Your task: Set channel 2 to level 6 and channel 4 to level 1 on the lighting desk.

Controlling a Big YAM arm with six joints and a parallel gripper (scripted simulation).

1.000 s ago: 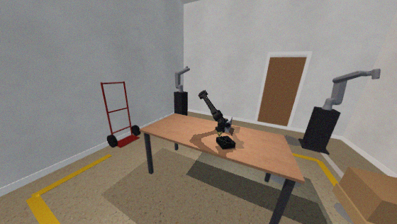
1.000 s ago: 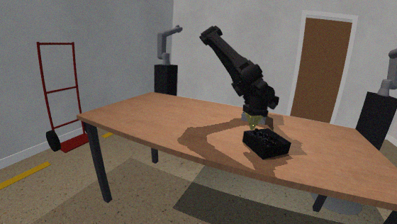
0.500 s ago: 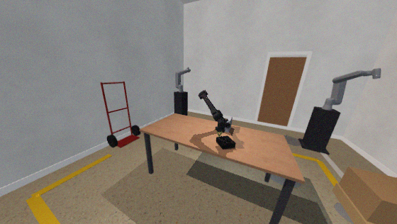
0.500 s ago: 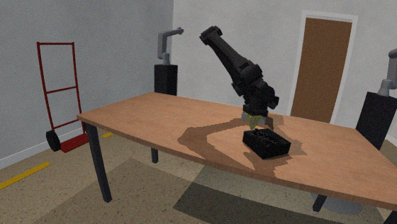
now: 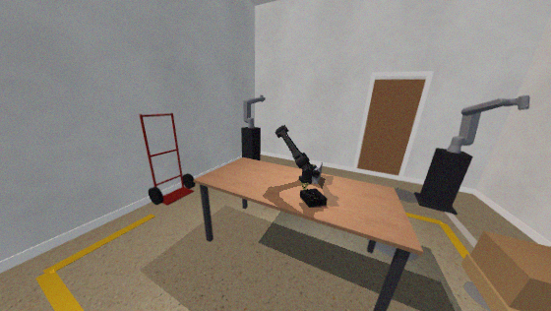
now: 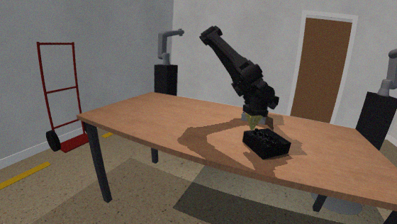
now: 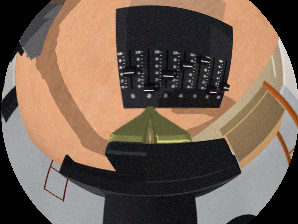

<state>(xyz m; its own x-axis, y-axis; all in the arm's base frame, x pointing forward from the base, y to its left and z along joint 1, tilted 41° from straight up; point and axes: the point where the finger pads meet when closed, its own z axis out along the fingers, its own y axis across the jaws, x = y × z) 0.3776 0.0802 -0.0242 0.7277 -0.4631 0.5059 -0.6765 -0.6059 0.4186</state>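
Now: hand 7 cm to the right of the fader cap, 2 cm above it and 1 cm past it.
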